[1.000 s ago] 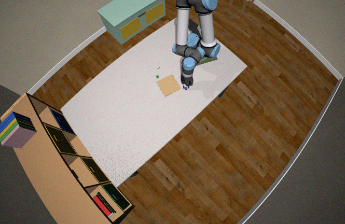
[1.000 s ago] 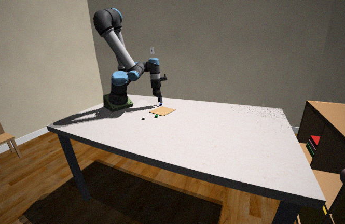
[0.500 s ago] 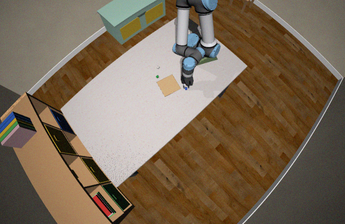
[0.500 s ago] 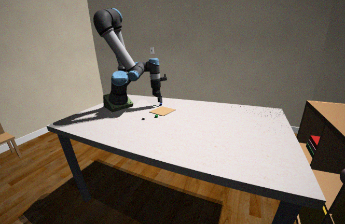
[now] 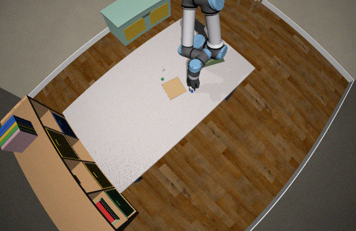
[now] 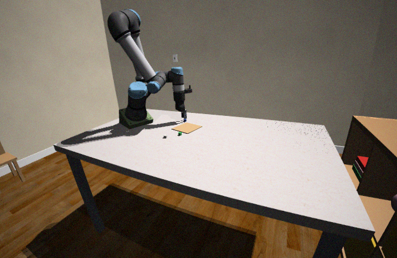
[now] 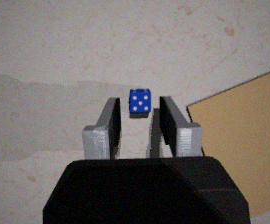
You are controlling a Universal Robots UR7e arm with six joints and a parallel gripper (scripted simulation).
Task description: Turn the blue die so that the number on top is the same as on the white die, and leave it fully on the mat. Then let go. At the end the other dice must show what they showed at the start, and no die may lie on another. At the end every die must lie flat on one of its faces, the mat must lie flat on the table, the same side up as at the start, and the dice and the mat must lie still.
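Now: the blue die 3 cm below my hand. The rest, counted from my hand: green die (8 cm ahead, 23 cm to the right, 3 cm below); then white die (2 cm ahead, 29 cm to the right, 3 cm below); then tan mat (7 cm ahead, 12 cm to the right, 4 cm below).
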